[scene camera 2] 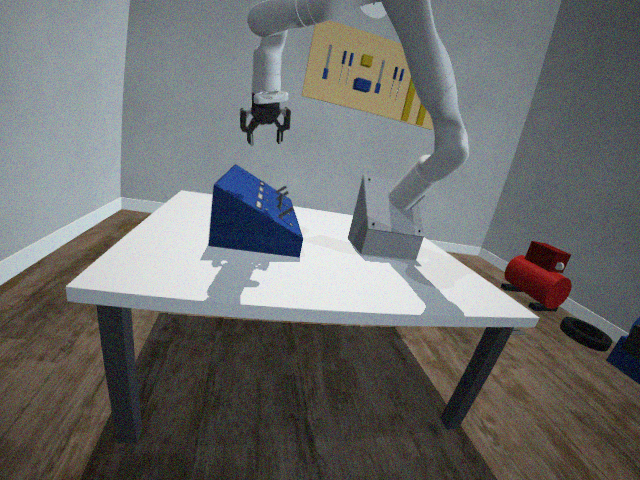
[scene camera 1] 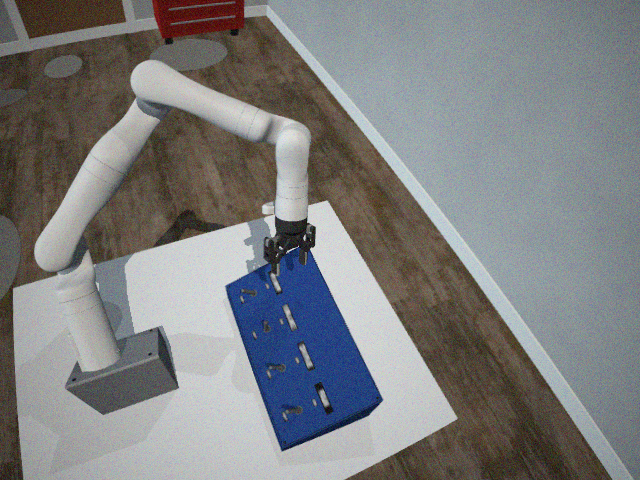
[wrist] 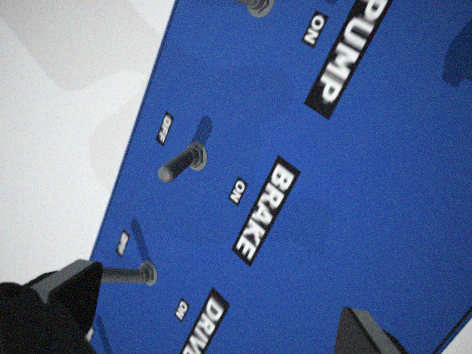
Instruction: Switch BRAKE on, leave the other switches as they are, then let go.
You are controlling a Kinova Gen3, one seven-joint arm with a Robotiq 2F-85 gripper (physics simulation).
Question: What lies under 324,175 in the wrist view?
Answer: A blue sloped switch panel.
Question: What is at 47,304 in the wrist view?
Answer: The gripper.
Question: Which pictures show the gripper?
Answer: Scene camera 2, scene camera 1 and the wrist view: all of them.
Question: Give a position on a blue sloped switch panel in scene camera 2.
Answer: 245,215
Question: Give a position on a blue sloped switch panel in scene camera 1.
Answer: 324,374
